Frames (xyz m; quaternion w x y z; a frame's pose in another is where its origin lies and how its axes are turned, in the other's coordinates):
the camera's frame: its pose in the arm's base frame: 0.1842 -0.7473 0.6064 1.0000 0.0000 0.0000 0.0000
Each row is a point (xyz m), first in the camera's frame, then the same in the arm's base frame.
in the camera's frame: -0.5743 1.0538 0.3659
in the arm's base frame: -0.3901 0.3065 0.9723
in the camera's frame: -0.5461 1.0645 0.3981
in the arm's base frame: -0.3619 0.3172 1.0045
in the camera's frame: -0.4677 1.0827 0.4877
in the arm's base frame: -0.2835 0.3354 1.0941
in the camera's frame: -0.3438 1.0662 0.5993
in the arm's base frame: -0.1596 0.3189 1.2057
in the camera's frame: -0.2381 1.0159 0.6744
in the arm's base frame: -0.0539 0.2686 1.2808
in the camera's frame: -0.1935 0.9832 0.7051
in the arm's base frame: -0.0093 0.2359 1.3115
